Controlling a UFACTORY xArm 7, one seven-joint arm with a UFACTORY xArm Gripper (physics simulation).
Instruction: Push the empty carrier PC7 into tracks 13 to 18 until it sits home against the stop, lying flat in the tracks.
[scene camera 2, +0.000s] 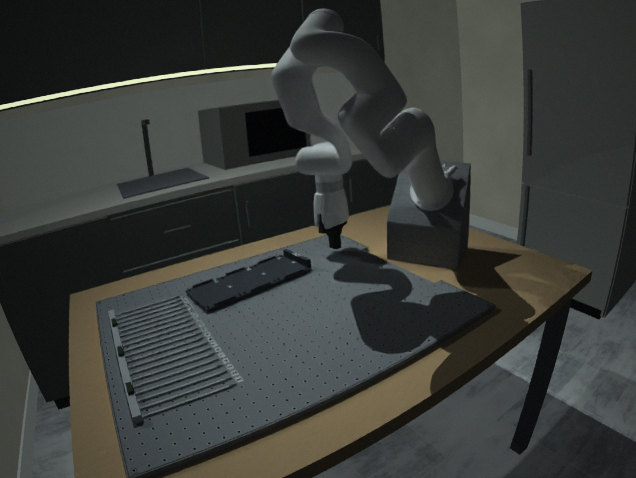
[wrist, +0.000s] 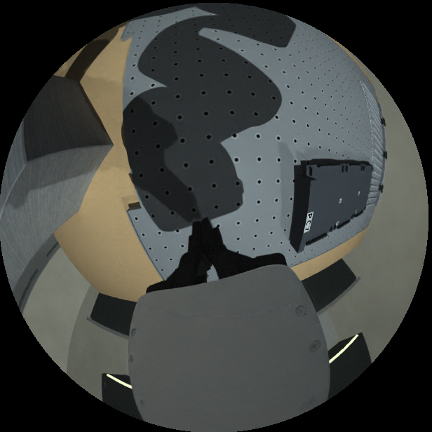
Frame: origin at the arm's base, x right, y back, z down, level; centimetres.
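Where they show: gripper, fingertip midpoint: (scene camera 2: 335, 247); arm's base at its link origin: (scene camera 2: 432, 191).
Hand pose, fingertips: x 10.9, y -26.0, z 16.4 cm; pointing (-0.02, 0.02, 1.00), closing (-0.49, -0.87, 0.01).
Each offset is from my fingertips to the top centre of the thing. "spot": to the spot under its first point. Level surfaces: height alone.
The dark flat carrier PC7 @(dx -10.0, dy -26.7, dz -1.5 cm) (scene camera 2: 249, 281) (wrist: 336, 200) lies on the perforated board, with a raised wall at its end nearer the robot base; the PC7 label shows on that end in the wrist view. Its far end is near the numbered edge of the ribbed tracks @(spot: dx -37.9, dy -46.9, dz +1.1 cm) (scene camera 2: 169, 354) (wrist: 375, 145). I cannot read which track numbers it lines up with. The stop bar @(spot: dx -41.0, dy -56.3, dz -0.1 cm) (scene camera 2: 123, 364) runs along the tracks' far side. My gripper (scene camera 2: 335, 246) (wrist: 204, 229) is shut and empty, low over the board, beyond the carrier's raised end on the robot base side and apart from it.
The grey perforated board @(dz +1.5 cm) (scene camera 2: 308, 328) (wrist: 270, 172) lies on a wooden table @(dz +2.8 cm) (scene camera 2: 370, 411) (wrist: 95, 250). The robot's block base (scene camera 2: 424, 236) (wrist: 60, 170) stands at the board's back right. A counter with a microwave (scene camera 2: 221, 136) is behind the table. The arm's shadow falls on the board.
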